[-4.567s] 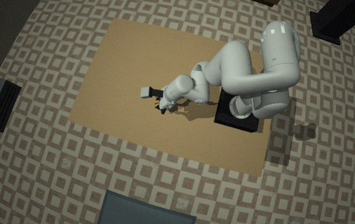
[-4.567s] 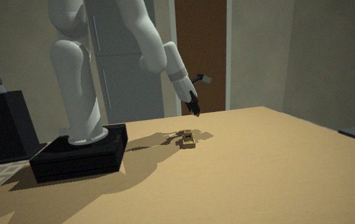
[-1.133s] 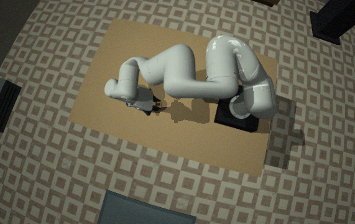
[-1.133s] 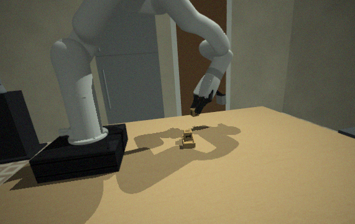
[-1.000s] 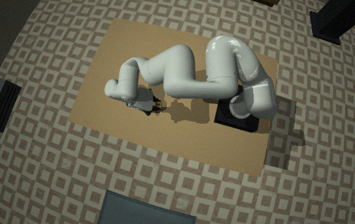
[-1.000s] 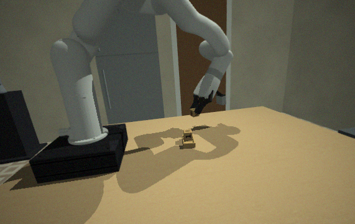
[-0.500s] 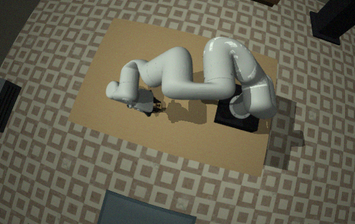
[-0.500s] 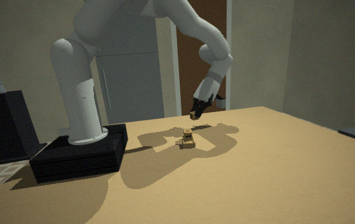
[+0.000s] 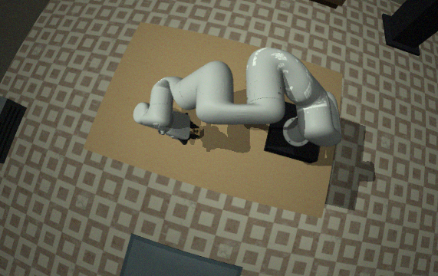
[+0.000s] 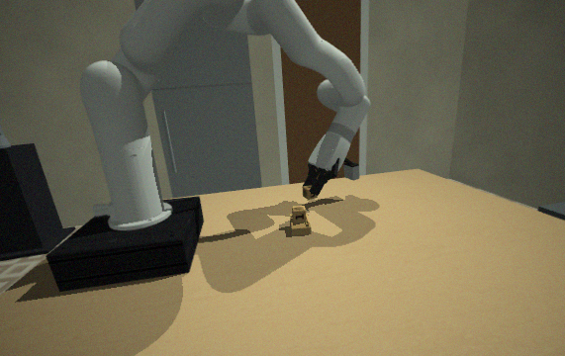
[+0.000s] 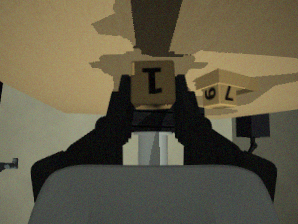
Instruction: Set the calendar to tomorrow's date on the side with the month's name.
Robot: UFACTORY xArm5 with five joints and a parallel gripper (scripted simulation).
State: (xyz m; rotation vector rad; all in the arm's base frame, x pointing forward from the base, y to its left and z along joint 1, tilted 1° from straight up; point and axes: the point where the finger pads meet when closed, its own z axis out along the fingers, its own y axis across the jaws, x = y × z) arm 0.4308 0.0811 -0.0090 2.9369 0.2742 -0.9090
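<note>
My hand is 80 mm past the wooden calendar tray, 120 mm to the left of it and 50 mm above it. Round my hand: wooden date cube 10 mm behind, 20 mm below.
</note>
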